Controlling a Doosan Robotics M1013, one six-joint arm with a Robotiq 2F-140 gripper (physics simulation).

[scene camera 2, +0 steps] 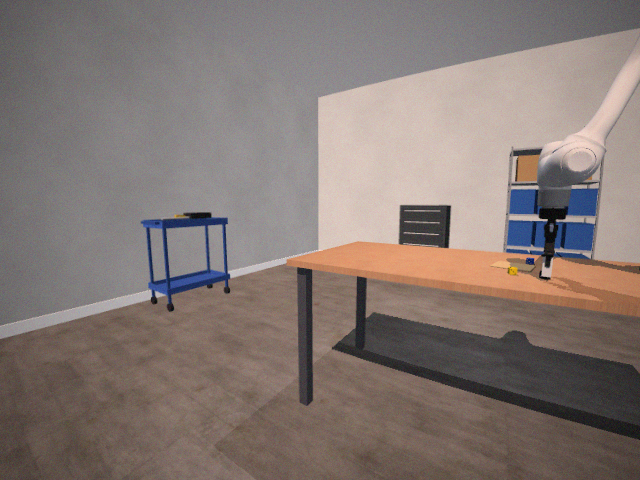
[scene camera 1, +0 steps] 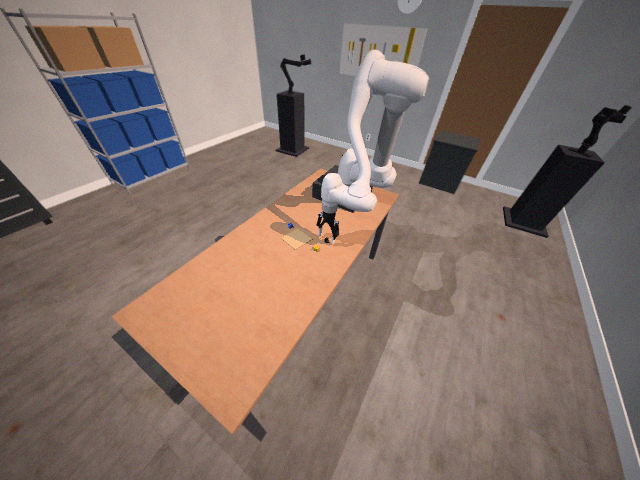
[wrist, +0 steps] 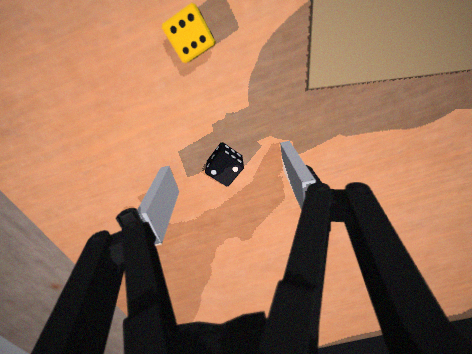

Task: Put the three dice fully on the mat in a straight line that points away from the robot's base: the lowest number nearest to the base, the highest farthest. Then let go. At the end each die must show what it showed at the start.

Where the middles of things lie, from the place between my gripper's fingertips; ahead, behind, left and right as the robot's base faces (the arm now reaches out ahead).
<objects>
Right now the black die (wrist: 225,164) is right at my hand. From my hand the other things lie so: tan mat (wrist: 343,49): 80 mm ahead, 170 mm to the right, 20 mm below; then yellow die (wrist: 190,36): 100 mm ahead, 20 mm to the right.
</objects>
